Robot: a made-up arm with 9 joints.
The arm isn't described. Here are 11 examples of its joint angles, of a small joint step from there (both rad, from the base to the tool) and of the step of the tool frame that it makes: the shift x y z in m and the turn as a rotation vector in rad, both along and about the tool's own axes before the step.
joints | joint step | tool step
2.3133 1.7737 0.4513 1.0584 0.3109 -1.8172 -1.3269 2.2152 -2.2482 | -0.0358 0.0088 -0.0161 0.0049 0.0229 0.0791 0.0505 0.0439 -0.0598 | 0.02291 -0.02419 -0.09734 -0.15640 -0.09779 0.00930
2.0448 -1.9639 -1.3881 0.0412 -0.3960 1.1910 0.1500 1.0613 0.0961 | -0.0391 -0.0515 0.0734 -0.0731 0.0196 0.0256 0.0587 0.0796 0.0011 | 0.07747 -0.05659 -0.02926 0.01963 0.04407 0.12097
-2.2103 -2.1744 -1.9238 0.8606 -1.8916 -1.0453 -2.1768 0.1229 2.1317 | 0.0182 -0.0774 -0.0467 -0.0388 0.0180 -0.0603 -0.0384 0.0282 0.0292 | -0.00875 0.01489 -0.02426 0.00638 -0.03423 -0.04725
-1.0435 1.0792 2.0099 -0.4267 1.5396 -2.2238 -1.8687 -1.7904 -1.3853 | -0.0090 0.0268 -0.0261 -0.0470 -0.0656 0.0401 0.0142 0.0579 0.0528 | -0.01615 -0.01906 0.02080 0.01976 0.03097 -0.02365
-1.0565 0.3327 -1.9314 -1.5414 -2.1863 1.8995 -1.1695 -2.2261 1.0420 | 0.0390 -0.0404 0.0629 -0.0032 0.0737 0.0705 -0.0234 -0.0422 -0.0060 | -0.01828 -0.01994 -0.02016 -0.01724 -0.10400 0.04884
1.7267 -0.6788 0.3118 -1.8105 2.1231 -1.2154 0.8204 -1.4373 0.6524 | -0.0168 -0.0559 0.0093 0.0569 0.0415 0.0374 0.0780 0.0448 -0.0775 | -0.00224 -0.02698 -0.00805 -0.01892 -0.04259 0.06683
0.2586 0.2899 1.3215 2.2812 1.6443 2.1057 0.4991 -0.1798 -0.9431 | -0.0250 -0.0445 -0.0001 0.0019 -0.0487 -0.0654 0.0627 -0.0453 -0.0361 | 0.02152 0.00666 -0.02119 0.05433 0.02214 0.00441
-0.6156 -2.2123 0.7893 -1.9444 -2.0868 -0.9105 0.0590 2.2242 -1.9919 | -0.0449 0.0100 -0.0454 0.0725 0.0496 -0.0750 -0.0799 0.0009 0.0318 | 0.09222 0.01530 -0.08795 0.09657 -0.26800 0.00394
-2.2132 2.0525 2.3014 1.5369 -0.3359 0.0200 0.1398 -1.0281 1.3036 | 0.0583 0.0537 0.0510 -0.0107 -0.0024 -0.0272 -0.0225 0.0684 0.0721 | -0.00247 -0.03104 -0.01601 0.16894 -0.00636 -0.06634
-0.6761 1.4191 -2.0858 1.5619 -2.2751 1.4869 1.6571 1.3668 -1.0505 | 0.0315 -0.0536 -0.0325 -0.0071 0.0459 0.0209 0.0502 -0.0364 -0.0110 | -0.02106 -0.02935 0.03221 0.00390 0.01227 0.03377
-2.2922 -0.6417 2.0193 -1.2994 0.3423 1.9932 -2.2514 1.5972 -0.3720 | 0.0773 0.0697 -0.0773 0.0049 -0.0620 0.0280 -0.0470 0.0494 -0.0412 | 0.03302 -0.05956 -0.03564 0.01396 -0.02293 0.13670
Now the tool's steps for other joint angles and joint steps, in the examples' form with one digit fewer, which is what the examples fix.
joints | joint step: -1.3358 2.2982 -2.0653 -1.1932 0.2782 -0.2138 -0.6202 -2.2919 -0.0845 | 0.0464 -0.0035 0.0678 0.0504 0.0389 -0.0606 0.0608 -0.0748 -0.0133
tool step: -0.0205 0.0230 -0.0381 0.0670 0.0109 -0.0218
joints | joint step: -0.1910 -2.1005 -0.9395 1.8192 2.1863 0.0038 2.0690 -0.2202 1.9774 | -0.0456 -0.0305 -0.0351 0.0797 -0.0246 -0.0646 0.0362 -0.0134 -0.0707
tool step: -0.0248 -0.0301 -0.0207 -0.0650 -0.0726 0.0381
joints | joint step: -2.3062 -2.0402 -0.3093 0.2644 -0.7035 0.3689 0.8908 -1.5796 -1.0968 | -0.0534 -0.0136 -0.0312 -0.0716 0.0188 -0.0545 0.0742 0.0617 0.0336
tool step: -0.0384 -0.0017 0.0201 0.0911 0.0683 0.0192
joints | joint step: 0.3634 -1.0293 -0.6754 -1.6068 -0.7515 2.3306 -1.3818 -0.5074 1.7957 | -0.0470 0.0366 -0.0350 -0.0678 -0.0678 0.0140 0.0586 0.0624 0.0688
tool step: -0.0080 0.0459 -0.0015 0.1106 -0.1054 -0.0938
